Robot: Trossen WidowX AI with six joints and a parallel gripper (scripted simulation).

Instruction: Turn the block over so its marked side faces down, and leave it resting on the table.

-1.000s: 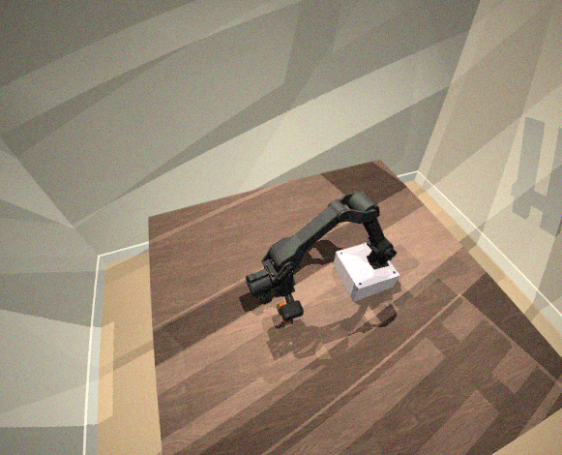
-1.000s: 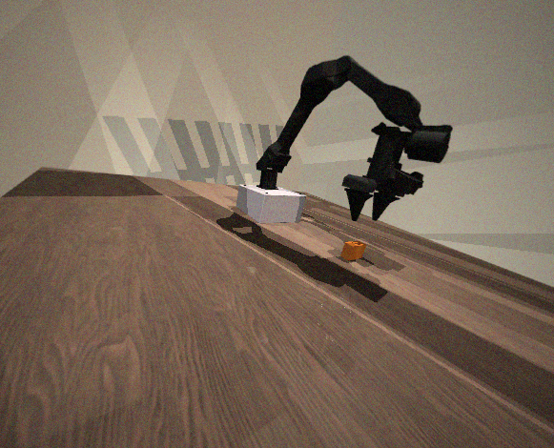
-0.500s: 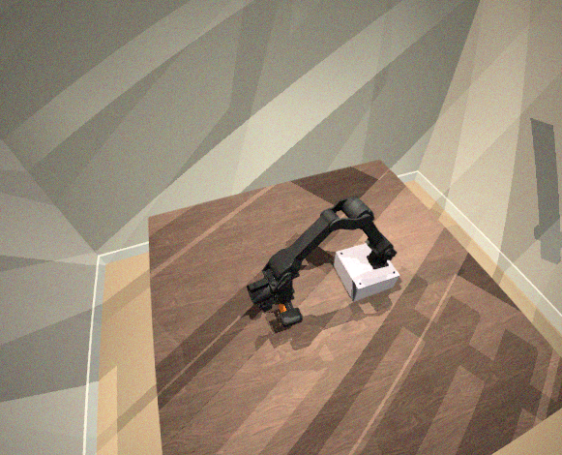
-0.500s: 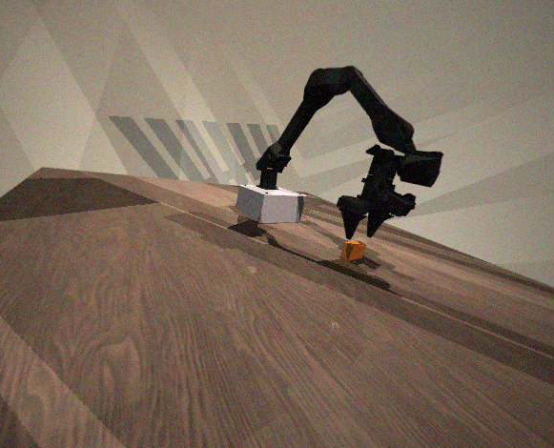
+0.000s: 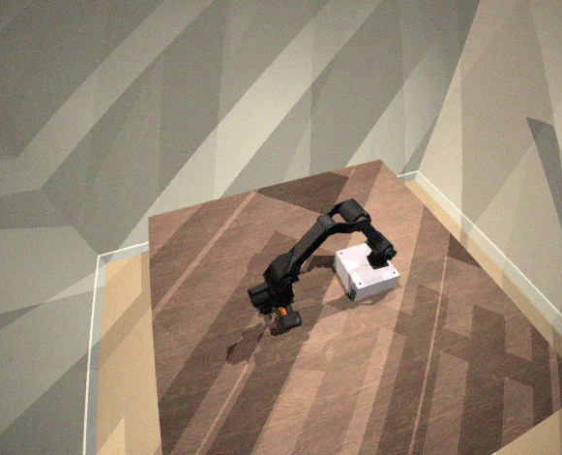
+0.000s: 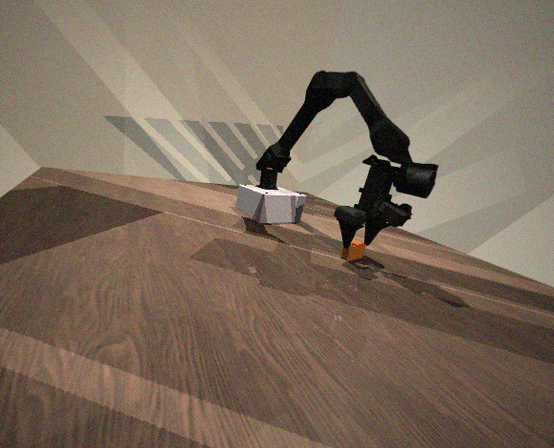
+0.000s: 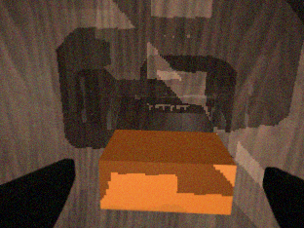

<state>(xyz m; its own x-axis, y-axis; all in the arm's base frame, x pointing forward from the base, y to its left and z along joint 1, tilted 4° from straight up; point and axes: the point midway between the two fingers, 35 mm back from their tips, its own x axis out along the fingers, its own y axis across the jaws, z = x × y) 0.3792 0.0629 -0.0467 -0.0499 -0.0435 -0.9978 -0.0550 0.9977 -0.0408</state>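
Now: the orange block 1 cm below my gripper tip and 1 cm behind it.
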